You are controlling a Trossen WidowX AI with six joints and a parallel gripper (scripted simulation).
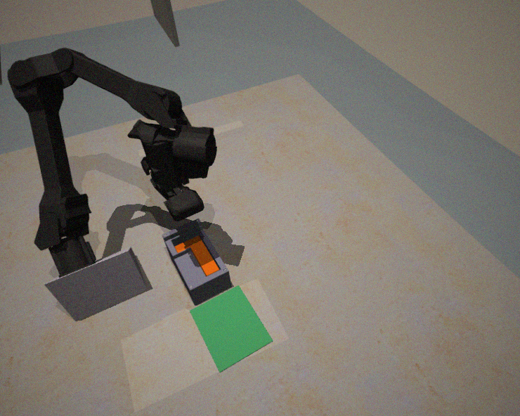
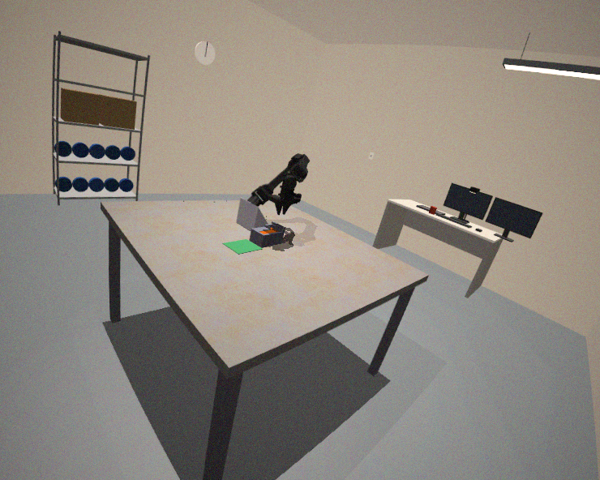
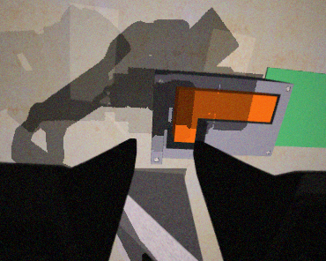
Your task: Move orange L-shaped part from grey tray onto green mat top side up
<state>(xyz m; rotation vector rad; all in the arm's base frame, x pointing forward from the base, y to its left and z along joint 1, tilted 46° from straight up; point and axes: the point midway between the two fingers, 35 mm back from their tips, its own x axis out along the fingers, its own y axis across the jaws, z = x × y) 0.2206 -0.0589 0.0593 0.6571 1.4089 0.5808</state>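
My gripper tip is 10 cm above the orange L-shaped part, 6 cm to the left of it and 1 cm past it. Also, from my gripper tip: green mat (22 cm to the right, 16 cm below, 1 cm behind).
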